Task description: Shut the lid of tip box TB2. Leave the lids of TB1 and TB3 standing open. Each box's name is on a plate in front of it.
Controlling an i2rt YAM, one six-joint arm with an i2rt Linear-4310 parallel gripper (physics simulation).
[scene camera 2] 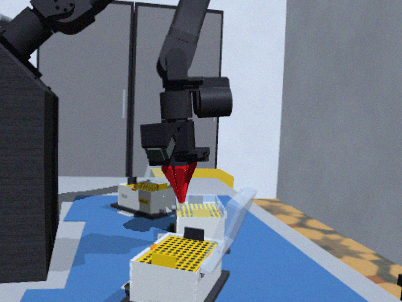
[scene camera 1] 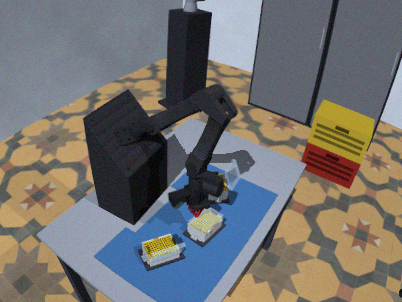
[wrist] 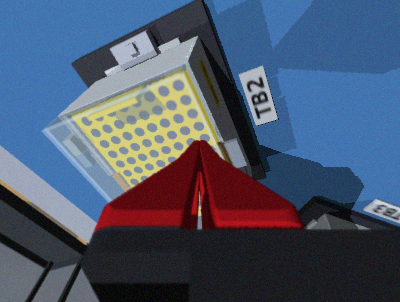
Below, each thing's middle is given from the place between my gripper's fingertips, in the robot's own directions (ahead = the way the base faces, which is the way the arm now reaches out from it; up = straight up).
The TB2 name plate (wrist: 254, 82) is 4 cm behind my hand, 1 cm to the left of it and 8 cm below it.
